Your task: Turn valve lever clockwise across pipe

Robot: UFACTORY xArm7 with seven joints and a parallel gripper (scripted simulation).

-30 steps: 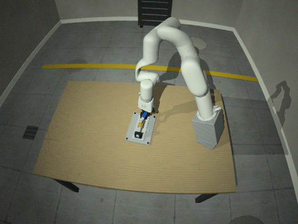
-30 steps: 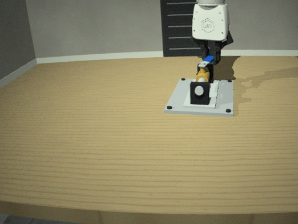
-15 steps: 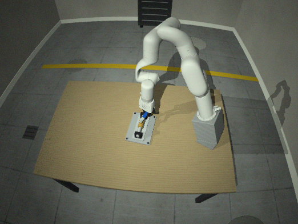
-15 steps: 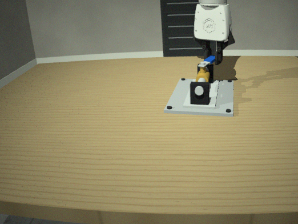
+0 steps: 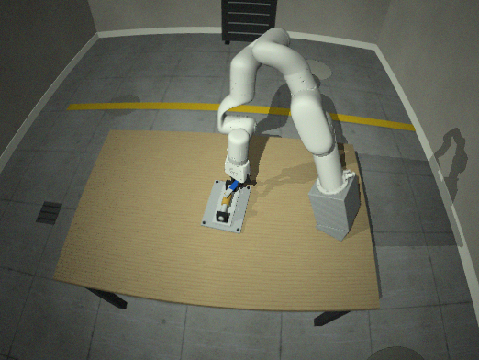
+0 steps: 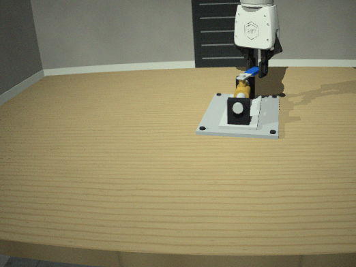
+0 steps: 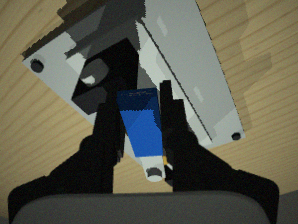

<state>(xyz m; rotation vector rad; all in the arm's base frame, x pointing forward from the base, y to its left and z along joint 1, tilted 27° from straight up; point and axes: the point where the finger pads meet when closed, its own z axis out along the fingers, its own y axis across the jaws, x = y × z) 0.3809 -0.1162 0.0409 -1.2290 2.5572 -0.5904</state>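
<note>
My hand is 40 mm to the right of the blue lever and 30 mm short of it.
</note>
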